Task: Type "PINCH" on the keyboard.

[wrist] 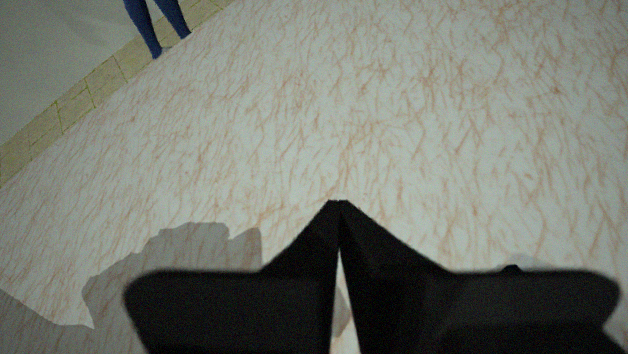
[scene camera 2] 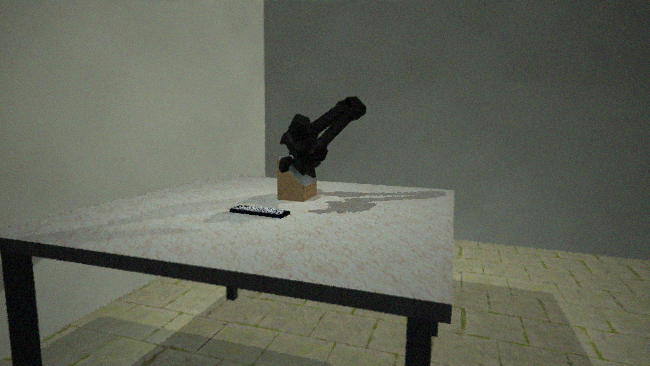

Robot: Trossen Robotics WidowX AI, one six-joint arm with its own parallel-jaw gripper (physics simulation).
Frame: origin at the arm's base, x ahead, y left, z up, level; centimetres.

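Seen in the pictures: gripper, fingertip midpoint: (wrist: pixel 337 209) (scene camera 2: pixel 314 177).
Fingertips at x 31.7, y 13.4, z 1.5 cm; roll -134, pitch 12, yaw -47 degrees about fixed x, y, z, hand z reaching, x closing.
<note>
A point is followed by its place in that frame.
A thin dark keyboard (scene camera 2: pixel 259 212) {x 36.6, y -5.5, z -11.3 cm} with pale keys lies flat on the table in the scene view. In the wrist view a small dark tip, which looks like a corner of the keyboard (wrist: pixel 511 269) {x 38.3, y 2.9, z -11.3 cm}, shows just above the right finger's wide base; the fingers hide the area below it. My gripper (wrist: pixel 337 209) {x 31.7, y 13.4, z 1.5 cm} is shut with its two fingertips together, empty, over bare table surface. In the scene view the dark arm is folded, and its gripper is too dark and small to make out. The letters on the keys cannot be read.
A tan block (scene camera 2: pixel 295 187) {x 9.6, y 0.6, z -6.6 cm} with a sloped grey top stands behind the keyboard, with the black arm (scene camera 2: pixel 327 125) {x 15.6, y 14.8, z 19.4 cm} above it. The table (scene camera 2: pixel 350 255) {x 70.4, y 31.0, z -12.4 cm} has a dark front edge. In the wrist view, blue legs of a person (wrist: pixel 145 25) show beyond the table edge.
</note>
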